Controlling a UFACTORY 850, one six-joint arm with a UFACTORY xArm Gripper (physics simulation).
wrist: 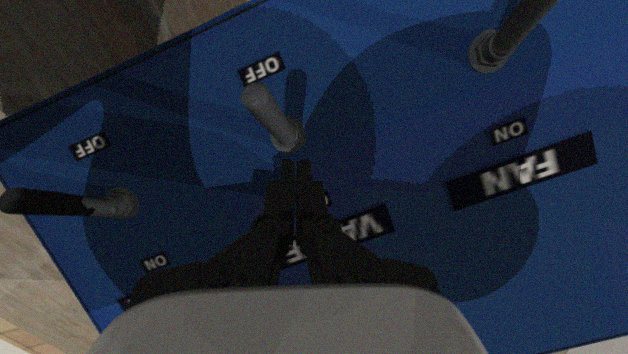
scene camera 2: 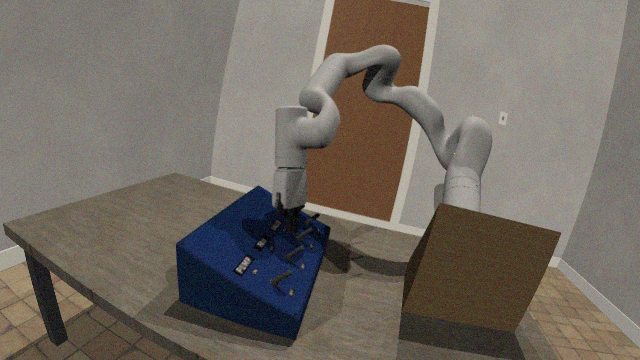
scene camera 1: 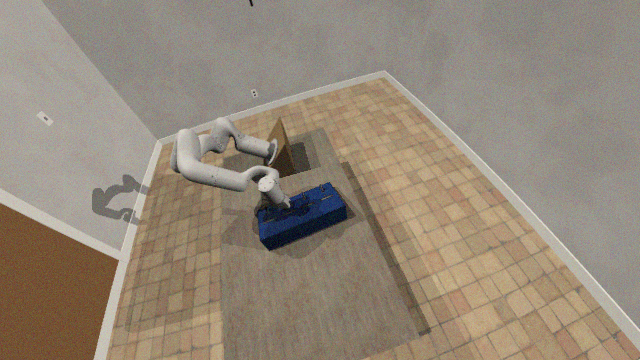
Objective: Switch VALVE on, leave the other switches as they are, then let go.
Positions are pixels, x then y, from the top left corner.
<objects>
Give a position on a blue switch panel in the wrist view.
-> At 496, 173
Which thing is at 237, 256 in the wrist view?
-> My gripper.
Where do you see a blue switch panel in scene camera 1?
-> At 319, 209
</objects>
